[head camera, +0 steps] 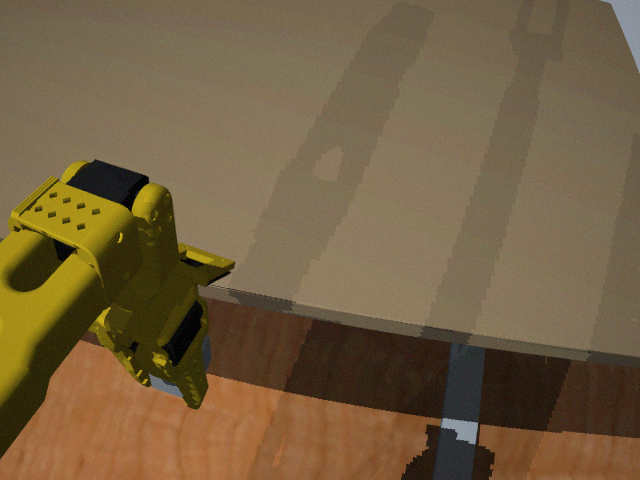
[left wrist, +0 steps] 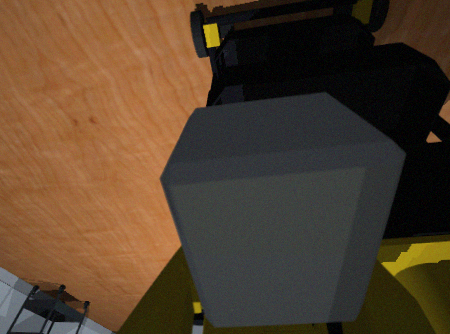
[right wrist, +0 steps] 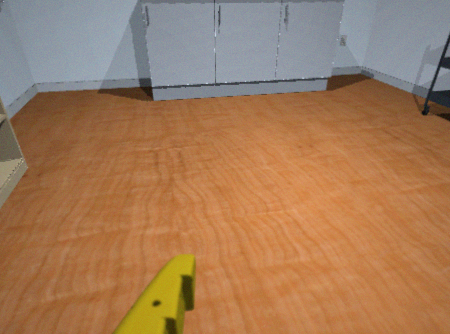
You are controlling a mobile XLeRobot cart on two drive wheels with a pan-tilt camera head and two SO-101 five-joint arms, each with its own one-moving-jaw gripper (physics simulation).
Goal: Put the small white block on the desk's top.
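Places are measured from the left arm's base along level axes (x right, y ahead, z up), in centimetres.
Pixels of known places: left hand, its tool point: (head camera: pixel 150 381) (left wrist: pixel 213 244); right hand, its tool point: (right wrist: pixel 194 274).
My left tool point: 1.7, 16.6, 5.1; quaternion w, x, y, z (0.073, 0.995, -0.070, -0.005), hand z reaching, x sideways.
Observation:
Behind a point stands the place of what it marks, as x, y, z.
The small white block (head camera: pixel 166 385) {3.1, 16.5, 5.6} (left wrist: pixel 270 240) looks grey in shadow and fills the middle of the left wrist view. My left gripper (head camera: pixel 173 395) {1.7, 16.6, 5.1} is shut on the block, with a jaw on each side of it; in the left wrist view the block hides the fingertips. The desk's top (head camera: pixel 439 180) {18.9, 49.4, -5.5} is the broad beige surface in the head camera. The gripper hangs on the near side of the desk's front edge, at the lower left of the picture. My right gripper (right wrist: pixel 192 280) shows one notched jaw over the floor; it is fully open and empty.
A grey desk leg (head camera: pixel 466 372) stands below the front edge. The black cart base (left wrist: pixel 310 65) {14.0, 6.8, -32.6} is behind the block. In the right wrist view are white cabinets (right wrist: pixel 245 45) {-49.9, -305.6, -29.2} at the back, a beige shelf unit (right wrist: pixel 15 175) {111.3, -179.8, -72.9} at the left and a dark rack post (right wrist: pixel 434 82) {-186.0, -226.1, -50.2} at the right.

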